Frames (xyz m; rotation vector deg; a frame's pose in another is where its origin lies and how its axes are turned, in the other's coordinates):
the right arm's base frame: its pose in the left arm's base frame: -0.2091 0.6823 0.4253 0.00 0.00 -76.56
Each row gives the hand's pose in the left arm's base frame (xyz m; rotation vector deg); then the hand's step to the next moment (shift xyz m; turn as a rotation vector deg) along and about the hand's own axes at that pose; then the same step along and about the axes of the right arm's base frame.
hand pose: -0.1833 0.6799 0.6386 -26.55 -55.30 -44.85
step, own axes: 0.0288 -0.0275 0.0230 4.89 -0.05 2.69
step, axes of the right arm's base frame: 0.0074 -0.0265 0.0368 0.13 0.09 5.58
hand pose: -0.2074 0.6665 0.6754 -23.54 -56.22 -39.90
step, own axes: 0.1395 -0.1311 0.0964 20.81 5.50 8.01
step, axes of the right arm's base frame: 0.0583 -0.1160 0.1705 0.02 6.79 21.94
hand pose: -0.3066 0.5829 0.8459 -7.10 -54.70 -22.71
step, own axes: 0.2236 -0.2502 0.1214 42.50 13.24 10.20
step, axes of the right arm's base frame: 0.2341 -0.1325 0.2345 1.17 19.25 41.40
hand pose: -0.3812 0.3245 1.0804 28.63 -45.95 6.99
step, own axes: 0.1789 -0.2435 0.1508 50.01 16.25 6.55
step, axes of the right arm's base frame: 0.3136 0.0235 0.1232 -0.92 26.69 45.77
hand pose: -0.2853 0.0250 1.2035 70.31 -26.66 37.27
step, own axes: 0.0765 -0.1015 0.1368 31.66 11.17 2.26
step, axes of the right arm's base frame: 0.1614 0.0924 0.0165 -2.65 16.74 29.07
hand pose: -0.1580 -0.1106 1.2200 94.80 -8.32 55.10
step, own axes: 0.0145 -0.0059 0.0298 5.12 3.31 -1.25
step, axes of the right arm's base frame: 0.0241 0.0230 0.0048 -1.68 1.30 5.85
